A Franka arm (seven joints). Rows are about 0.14 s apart.
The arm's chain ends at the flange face. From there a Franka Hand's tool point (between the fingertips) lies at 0.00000 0.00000 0.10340 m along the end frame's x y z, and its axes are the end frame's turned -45 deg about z.
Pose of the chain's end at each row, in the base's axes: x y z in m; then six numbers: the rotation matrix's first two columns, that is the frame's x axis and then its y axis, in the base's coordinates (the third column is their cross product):
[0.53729 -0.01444 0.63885 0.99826 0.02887 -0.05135 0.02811 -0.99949 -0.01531]
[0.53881 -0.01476 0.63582 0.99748 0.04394 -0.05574 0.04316 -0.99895 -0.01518]
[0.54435 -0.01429 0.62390 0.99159 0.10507 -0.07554 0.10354 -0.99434 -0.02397]
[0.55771 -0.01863 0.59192 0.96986 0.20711 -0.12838 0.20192 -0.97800 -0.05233]
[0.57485 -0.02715 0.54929 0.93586 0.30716 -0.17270 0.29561 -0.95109 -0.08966]
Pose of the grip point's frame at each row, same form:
[0.53194 -0.01301 0.53560 0.68600 0.72716 -0.02548 0.72575 -0.68633 -0.04714]
[0.53298 -0.01344 0.53259 0.67481 0.73743 -0.02868 0.73584 -0.67529 -0.05015]
[0.53632 -0.01264 0.52083 0.62795 0.77740 -0.03647 0.77437 -0.62881 -0.07036]
[0.54361 -0.01606 0.48952 0.54302 0.83800 -0.05378 0.82857 -0.54510 -0.12778]
[0.55502 -0.02375 0.44787 0.45273 0.88972 -0.05872 0.87078 -0.45533 -0.18552]

